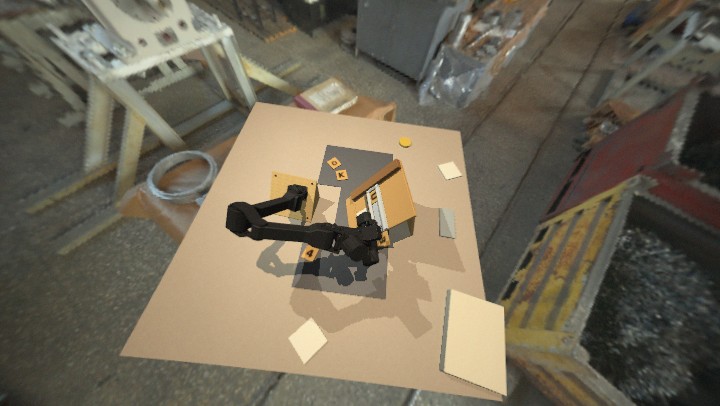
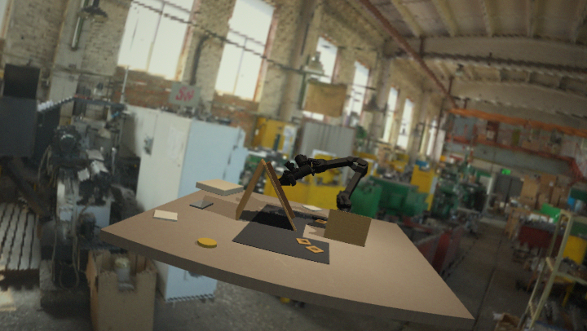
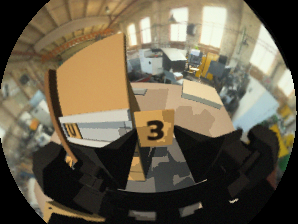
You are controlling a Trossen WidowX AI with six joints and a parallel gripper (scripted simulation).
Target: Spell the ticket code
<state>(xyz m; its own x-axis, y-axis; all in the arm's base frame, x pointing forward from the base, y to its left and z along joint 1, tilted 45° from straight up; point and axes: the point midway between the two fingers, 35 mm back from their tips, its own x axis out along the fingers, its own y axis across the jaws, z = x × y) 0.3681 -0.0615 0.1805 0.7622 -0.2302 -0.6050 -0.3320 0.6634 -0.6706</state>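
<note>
Right now the orange tile marked u is 180 mm to the left of my gripper tip and 60 mm behind it. Round my gripper tip: letter tile: right at my gripper tip; white ticket: 110 mm to the left, 90 mm behind, 80 mm below; dark mat: 190 mm behind, 180 mm to the left, 160 mm below.
</note>
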